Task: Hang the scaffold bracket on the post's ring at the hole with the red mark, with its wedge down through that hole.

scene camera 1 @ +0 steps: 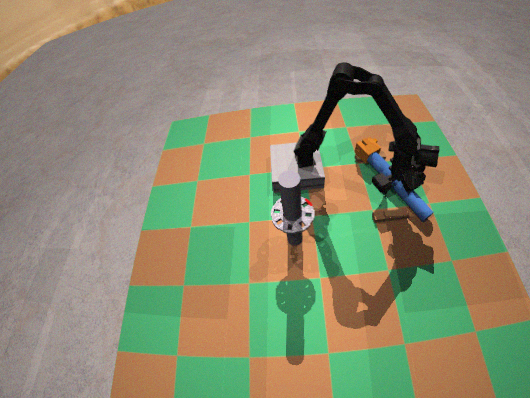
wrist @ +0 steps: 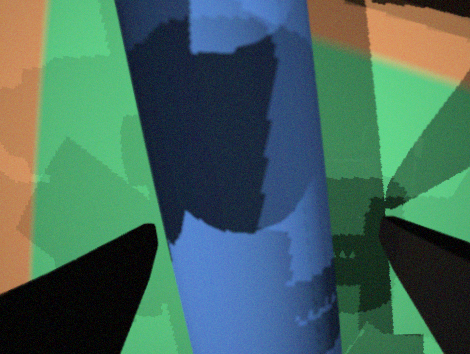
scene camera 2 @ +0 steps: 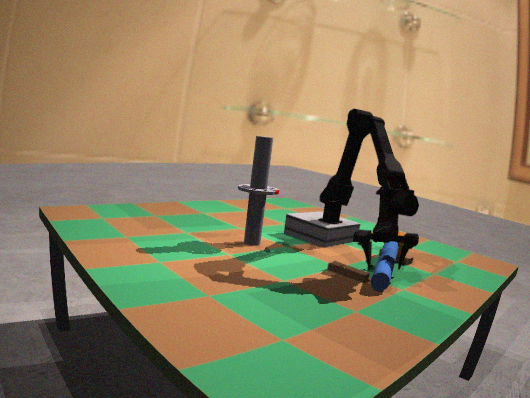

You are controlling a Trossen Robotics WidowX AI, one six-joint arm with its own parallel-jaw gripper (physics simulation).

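The bracket is a blue tube [scene camera 1: 417, 205] [scene camera 2: 386, 262] [wrist: 240, 150] with an orange head [scene camera 1: 366, 149] at its far end. It lies slanted, low over the table to the right of the arm's base. The wedge cannot be made out at the head. My gripper [scene camera 2: 384, 270] [wrist: 267, 230] is open and points down, with one finger on each side of the tube; the left finger is nearer the tube in the wrist view. The grey post [scene camera 1: 291, 197] [scene camera 2: 261, 162] stands upright. Its pale ring [scene camera 1: 283, 228] [scene camera 2: 245, 188] has several holes and a red mark [scene camera 1: 309, 202] [scene camera 2: 277, 192] on the side toward the arm.
A brown block [scene camera 1: 391, 215] [scene camera 2: 347, 271] lies on the table beside the tube's near end. The arm's grey base [scene camera 1: 286, 157] [scene camera 2: 320, 227] stands behind the post and to its right. The arm arches from it to the tube. Shadows cross the checkered table.
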